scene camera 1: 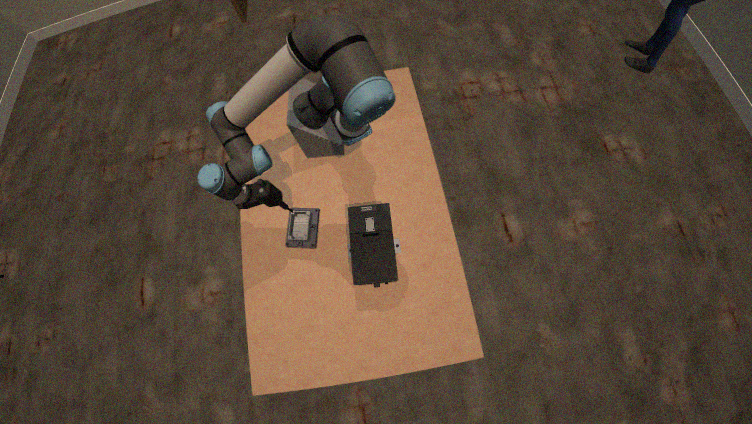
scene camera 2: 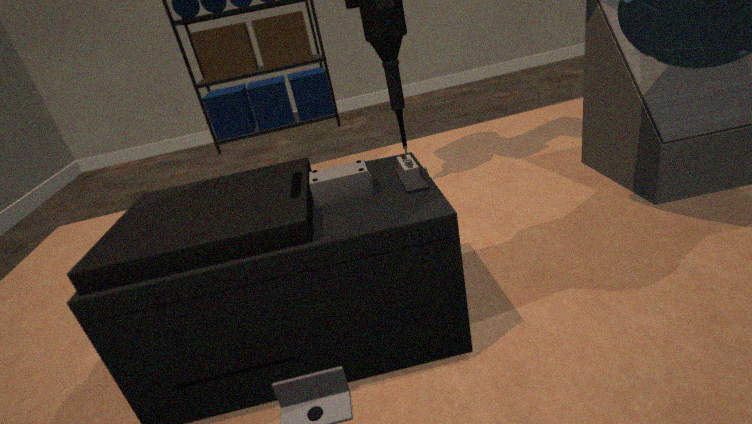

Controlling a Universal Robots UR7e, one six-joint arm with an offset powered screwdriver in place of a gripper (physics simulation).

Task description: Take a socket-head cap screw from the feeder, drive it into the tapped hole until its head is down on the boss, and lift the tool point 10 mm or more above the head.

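Observation:
The screwdriver (scene camera 1: 291, 210) (scene camera 2: 405, 149) points down with its tip at the upper left corner of the grey housing (scene camera 1: 315, 235) in scene camera 1. A small pale piece, seemingly the cap screw, shows at the end of its dark bit in scene camera 2. The tapped hole and boss are too small to make out, and whether the screw touches them cannot be told. The black feeder box (scene camera 1: 372, 260) (scene camera 2: 368, 279) stands to the right of the housing in scene camera 1. In scene camera 2 the tool is seen behind the feeder.
The feeder has a pale block (scene camera 2: 341, 176) and a small pick-up block (scene camera 2: 408, 163) on top, and a metal bracket (scene camera 2: 315, 408) at its side. The arm's grey pedestal (scene camera 1: 323, 147) (scene camera 2: 689, 163) stands on the table (scene camera 1: 368, 347). A shelf rack (scene camera 2: 208, 122) and a person's legs (scene camera 1: 668, 31) are farther off.

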